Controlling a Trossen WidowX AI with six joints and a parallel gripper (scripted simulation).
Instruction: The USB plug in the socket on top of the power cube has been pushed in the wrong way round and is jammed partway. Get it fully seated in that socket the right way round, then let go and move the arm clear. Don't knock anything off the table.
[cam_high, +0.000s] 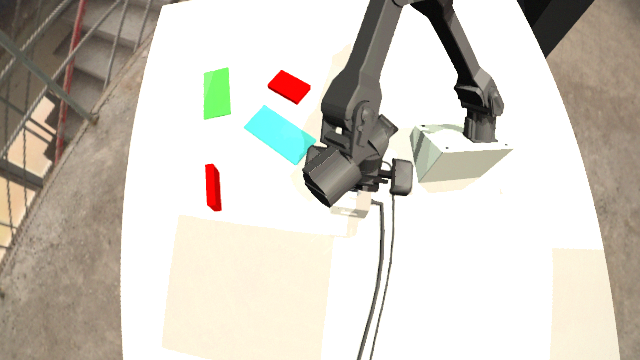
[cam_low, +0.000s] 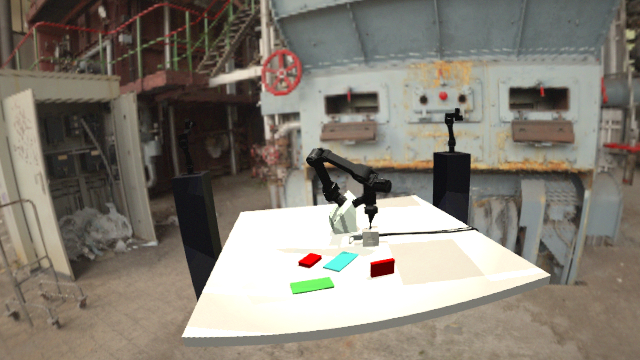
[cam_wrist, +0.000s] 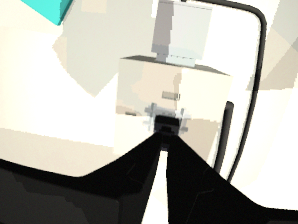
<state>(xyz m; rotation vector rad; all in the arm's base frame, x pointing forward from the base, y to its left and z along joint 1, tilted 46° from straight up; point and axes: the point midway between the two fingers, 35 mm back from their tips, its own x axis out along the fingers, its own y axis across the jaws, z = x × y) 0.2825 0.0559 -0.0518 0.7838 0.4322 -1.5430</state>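
The dark USB plug lies 2 cm below my gripper tip. Also, from my gripper tip: green flat block: 32 cm ahead, 31 cm to the right, 10 cm below; then cyan plate: 17 cm to the right, 15 cm ahead, 10 cm below.
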